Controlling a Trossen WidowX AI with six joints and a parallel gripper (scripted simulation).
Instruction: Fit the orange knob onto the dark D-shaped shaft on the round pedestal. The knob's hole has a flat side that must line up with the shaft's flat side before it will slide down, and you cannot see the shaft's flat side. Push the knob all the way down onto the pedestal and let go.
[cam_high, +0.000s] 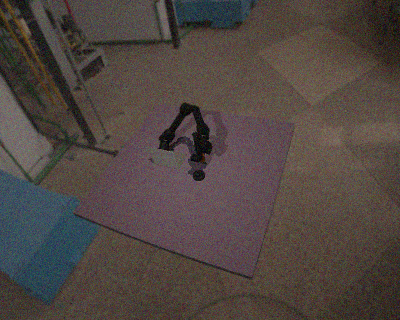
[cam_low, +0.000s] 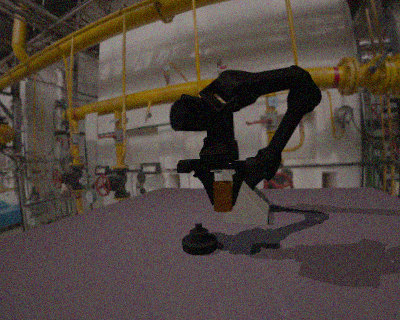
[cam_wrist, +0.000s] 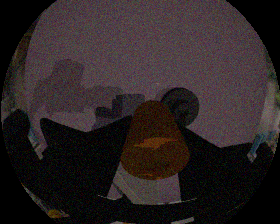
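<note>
My gripper tip is 8 cm above the pedestal, 6 cm to the left of it and 1 cm past it. Round my gripper tip: orange knob 2 cm above.
</note>
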